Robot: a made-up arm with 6 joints. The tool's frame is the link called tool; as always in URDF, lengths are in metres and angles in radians.
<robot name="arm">
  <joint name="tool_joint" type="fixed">
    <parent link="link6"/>
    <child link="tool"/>
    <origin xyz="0.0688 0.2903 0.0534" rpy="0 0 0"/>
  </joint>
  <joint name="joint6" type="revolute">
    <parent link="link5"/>
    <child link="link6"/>
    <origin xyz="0.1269 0.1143 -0.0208" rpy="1.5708 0 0"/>
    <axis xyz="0 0 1"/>
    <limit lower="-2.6" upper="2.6"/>
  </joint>
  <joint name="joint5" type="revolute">
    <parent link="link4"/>
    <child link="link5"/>
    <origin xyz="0.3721 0.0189 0.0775" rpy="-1.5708 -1.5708 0"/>
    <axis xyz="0 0 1"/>
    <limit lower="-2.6" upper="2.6"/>
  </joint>
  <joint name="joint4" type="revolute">
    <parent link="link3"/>
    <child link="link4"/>
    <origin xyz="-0.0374 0.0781 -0.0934" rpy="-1.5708 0 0"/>
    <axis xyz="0 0 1"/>
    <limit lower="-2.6" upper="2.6"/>
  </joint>
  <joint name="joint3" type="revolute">
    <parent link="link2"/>
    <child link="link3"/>
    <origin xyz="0.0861 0.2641 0.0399" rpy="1.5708 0 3.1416"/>
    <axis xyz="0 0 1"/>
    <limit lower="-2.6" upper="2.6"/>
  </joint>
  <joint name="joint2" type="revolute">
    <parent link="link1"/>
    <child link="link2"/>
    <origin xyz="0.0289 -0.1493 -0.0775" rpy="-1.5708 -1.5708 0"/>
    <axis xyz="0 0 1"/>
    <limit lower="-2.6" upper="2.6"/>
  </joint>
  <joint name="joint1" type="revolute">
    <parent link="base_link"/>
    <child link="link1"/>
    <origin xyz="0 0 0.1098" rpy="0 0 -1.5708"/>
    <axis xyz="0 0 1"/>
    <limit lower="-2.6" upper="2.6"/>
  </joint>
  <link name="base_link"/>
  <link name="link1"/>
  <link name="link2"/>
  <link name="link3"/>
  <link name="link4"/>
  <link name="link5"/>
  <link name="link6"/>
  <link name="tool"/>
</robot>
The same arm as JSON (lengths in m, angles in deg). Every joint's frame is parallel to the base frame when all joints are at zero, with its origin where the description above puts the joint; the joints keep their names.
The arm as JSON. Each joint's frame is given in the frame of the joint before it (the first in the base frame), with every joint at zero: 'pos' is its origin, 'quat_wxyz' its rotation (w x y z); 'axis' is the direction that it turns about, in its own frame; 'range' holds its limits. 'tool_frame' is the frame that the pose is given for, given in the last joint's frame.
{"length_unit": "m", "angle_unit": "deg", "joints": [
  {"joint": "joint1", "pos": [0.0, 0.0, 0.1098], "quat_wxyz": [1.0, 0.0, 0.0, 0.0], "axis": [0.0, 0.0, 1.0], "range": [-148.97, 148.97]},
  {"joint": "joint2", "pos": [-0.1493, -0.0289, -0.0775], "quat_wxyz": [1.0, 0.0, 0.0, 0.0], "axis": [1.0, 0.0, 0.0], "range": [-148.97, 148.97]},
  {"joint": "joint3", "pos": [0.0399, -0.2641, 0.0861], "quat_wxyz": [1.0, 0.0, 0.0, 0.0], "axis": [0.0, -1.0, 0.0], "range": [-148.97, 148.97]},
  {"joint": "joint4", "pos": [0.0781, 0.0934, 0.0374], "quat_wxyz": [1.0, 0.0, 0.0, 0.0], "axis": [1.0, 0.0, 0.0], "range": [-148.97, 148.97]},
  {"joint": "joint5", "pos": [0.0775, 0.0189, -0.3721], "quat_wxyz": [1.0, 0.0, 0.0, 0.0], "axis": [0.0, 1.0, 0.0], "range": [-148.97, 148.97]},
  {"joint": "joint6", "pos": [0.1269, -0.0208, -0.1143], "quat_wxyz": [1.0, 0.0, 0.0, 0.0], "axis": [0.0, 0.0, 1.0], "range": [-148.97, 148.97]}
], "tool_frame": {"pos": [0.0688, 0.2903, 0.0534], "quat_wxyz": [1.0, 0.000002, -0.000002, -0.000004]}}

